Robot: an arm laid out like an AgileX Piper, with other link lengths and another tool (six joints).
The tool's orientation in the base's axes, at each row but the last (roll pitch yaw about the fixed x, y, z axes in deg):
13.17, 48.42, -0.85
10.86, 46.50, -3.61
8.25, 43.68, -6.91
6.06, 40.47, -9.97
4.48, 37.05, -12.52
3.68, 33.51, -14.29
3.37, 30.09, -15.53
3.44, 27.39, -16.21
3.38, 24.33, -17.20
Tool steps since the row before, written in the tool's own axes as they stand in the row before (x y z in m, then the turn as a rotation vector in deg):
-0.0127, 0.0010, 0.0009, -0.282, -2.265, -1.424
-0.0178, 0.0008, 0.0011, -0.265, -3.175, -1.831
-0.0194, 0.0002, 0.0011, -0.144, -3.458, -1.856
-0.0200, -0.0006, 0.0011, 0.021, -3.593, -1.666
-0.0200, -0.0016, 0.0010, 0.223, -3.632, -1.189
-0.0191, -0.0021, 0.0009, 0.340, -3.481, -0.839
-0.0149, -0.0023, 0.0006, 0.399, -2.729, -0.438
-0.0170, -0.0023, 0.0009, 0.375, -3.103, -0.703
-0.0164, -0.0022, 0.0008, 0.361, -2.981, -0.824
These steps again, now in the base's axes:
-0.0076, 0.0009, 0.0102, -1.638, -1.857, -1.052
-0.0113, 0.0013, 0.0138, -2.092, -2.647, -1.457
-0.0132, 0.0016, 0.0142, -2.083, -2.927, -1.588
-0.0144, 0.0018, 0.0138, -1.874, -3.120, -1.563
-0.0154, 0.0017, 0.0127, -1.455, -3.291, -1.307
-0.0156, 0.0017, 0.0112, -1.137, -3.240, -1.072
-0.0128, 0.0011, 0.0079, -0.679, -2.612, -0.717
-0.0148, 0.0019, 0.0085, -0.925, -2.913, -0.961
-0.0147, 0.0022, 0.0074, -0.944, -2.772, -1.058

